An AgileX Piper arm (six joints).
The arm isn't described. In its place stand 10 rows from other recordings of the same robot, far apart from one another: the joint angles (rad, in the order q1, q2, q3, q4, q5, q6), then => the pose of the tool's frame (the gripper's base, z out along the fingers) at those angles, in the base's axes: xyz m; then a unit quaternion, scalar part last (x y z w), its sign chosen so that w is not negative.
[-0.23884 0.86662 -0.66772 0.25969 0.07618 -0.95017] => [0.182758, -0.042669, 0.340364, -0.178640, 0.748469, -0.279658, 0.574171]
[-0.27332 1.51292 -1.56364 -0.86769 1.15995 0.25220] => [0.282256, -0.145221, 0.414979, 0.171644, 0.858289, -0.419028, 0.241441]
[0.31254 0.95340 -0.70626 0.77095 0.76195 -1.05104] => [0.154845, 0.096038, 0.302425, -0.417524, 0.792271, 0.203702, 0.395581]
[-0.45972 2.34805 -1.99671 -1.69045 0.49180 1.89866] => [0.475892, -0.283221, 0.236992, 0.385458, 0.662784, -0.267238, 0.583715]
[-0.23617 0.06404 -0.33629 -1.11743 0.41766 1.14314] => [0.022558, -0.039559, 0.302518, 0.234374, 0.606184, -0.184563, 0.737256]
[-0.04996 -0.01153 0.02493 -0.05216 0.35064 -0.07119] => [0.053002, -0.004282, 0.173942, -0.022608, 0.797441, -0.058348, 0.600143]
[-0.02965 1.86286 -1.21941 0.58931 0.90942 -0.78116] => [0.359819, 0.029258, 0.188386, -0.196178, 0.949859, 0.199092, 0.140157]
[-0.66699 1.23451 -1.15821 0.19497 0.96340 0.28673] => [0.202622, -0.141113, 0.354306, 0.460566, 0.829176, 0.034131, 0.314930]
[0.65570 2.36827 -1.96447 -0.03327 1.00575 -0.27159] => [0.395160, 0.300747, 0.147288, -0.450052, 0.884239, 0.008880, 0.124482]
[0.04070 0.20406 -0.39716 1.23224 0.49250 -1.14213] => [0.045483, 0.042471, 0.316989, -0.167642, 0.652278, 0.185445, 0.715570]
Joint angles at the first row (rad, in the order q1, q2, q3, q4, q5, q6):
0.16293 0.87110 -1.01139 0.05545 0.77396 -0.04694
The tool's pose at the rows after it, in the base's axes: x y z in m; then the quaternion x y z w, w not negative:
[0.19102, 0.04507, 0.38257, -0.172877, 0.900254, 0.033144, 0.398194]
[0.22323, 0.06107, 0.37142, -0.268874, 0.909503, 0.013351, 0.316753]
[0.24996, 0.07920, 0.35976, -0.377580, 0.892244, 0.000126, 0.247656]
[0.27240, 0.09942, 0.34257, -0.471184, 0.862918, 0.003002, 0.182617]
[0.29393, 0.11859, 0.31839, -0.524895, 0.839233, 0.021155, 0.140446]
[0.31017, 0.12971, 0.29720, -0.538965, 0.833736, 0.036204, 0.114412]
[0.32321, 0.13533, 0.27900, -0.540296, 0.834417, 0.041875, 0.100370]
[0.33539, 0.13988, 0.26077, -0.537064, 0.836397, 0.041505, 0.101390]
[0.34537, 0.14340, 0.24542, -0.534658, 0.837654, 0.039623, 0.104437]
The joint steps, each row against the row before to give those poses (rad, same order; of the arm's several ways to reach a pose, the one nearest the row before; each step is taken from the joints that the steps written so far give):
0.04767 0.14989 -0.07789 0.00241 0.13201 -0.13780
0.03710 0.16288 -0.09980 -0.00013 0.11440 -0.15625
0.04041 0.14297 -0.09551 0.00232 0.09824 -0.18409
0.04086 0.13209 -0.07744 0.01173 0.08189 -0.15932
0.02662 0.12069 -0.04559 0.03189 0.01892 -0.10050
0.00867 0.08855 -0.02735 0.02200 -0.00228 -0.02987
0.00031 0.06529 -0.01408 0.00690 -0.02068 -0.00748
0.00000 0.05407 -0.00059 0.00210 -0.05566 0.00000
0.00000 0.04506 -0.00170 0.00000 -0.05017 -0.00049

